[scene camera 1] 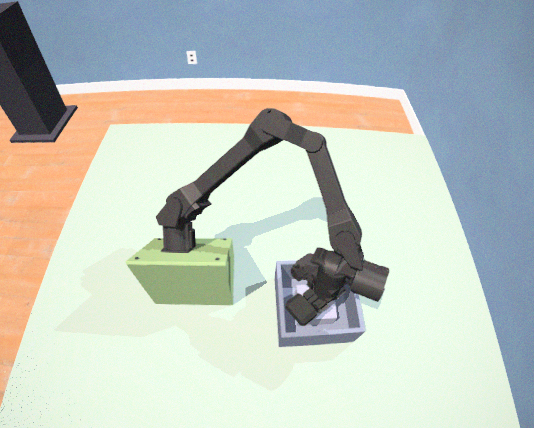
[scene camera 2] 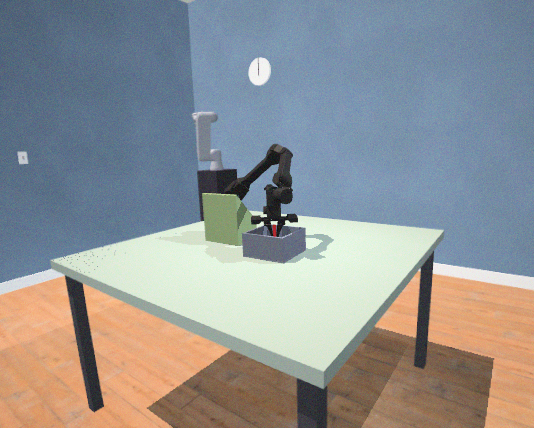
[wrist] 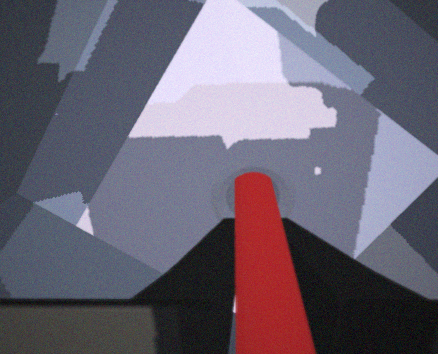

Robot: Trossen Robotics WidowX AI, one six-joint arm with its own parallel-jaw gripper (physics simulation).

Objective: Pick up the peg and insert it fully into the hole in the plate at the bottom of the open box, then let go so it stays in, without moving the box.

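Frame: origin at the arm's base, x down, y right, z back, level; millimetres.
Where they show: gripper, between the fingertips: [scene camera 1: 320, 304] [wrist: 254, 230]; arm's base, origin of its link: [scene camera 1: 178, 248] [scene camera 2: 227, 206].
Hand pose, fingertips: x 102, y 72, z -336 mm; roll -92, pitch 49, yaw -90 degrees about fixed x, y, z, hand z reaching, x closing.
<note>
Things, the pixels of their top centre, and the offset from my fingertips. "spot": a spot on its surface instead. Level surfaces: height alone.
- red peg, centre of its top: [scene camera 2: 274, 224] dx -61, dy -6, dz +6 mm
- round hole, a spot on its surface: [wrist: 231, 196] spot: dx +15, dy +1, dz +10 mm
- plate, centre of its top: [wrist: 253, 201] [scene camera 1: 316, 300] dx +0, dy -8, dz +8 mm
- open grey-blue box, centre of its top: [wrist: 265, 274] [scene camera 1: 319, 295] [scene camera 2: 274, 230] dx -37, dy -8, dz +8 mm
- pale green table, height of its surface: dx +61 mm
The red peg [scene camera 2: 274, 230] [wrist: 260, 260] is held between the fingers of my gripper [scene camera 2: 274, 235] [wrist: 254, 230], which is shut on it inside the box's opening. In the wrist view the peg's far end overlaps the round hole [wrist: 231, 196] in the plate [scene camera 1: 328, 314] [wrist: 225, 55]; dark rim shows on both sides of it. Whether the tip is above the hole or a little way in, I cannot tell. The pale square plate lies at the bottom of the open grey-blue box [scene camera 1: 320, 339] [scene camera 2: 262, 247]. In scene camera 1 the gripper's body hides the peg and the hole.
The box walls stand around the fingers on all sides. The green block [scene camera 1: 182, 282] [scene camera 2: 220, 217] under the arm's base stands beside the box on the pale green table [scene camera 1: 165, 380] [scene camera 2: 250, 300]. A dark pedestal [scene camera 1: 35, 80] [scene camera 2: 217, 178] stands beyond the table.
</note>
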